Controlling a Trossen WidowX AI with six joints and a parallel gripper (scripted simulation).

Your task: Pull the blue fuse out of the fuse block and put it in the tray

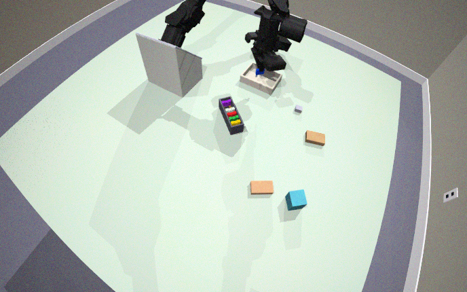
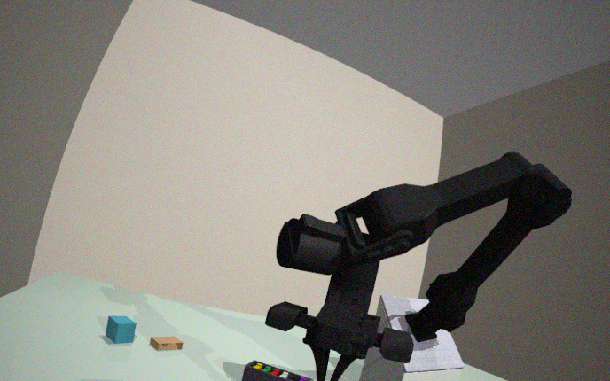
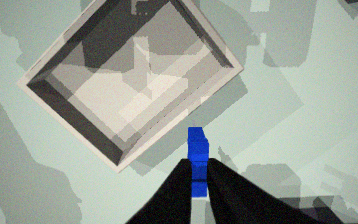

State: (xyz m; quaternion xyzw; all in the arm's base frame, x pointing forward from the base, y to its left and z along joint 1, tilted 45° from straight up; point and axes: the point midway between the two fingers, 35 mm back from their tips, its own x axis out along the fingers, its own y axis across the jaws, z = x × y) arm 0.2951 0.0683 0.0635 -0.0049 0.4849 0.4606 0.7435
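My gripper tip is 5 cm to the right of the white tray and 9 cm above it. Also, from my gripper tip: white fuse 3 cm behind, 16 cm to the right, 7 cm below; purple fuse 6 cm behind, 14 cm to the right, 7 cm below; blue fuse 1 cm below.
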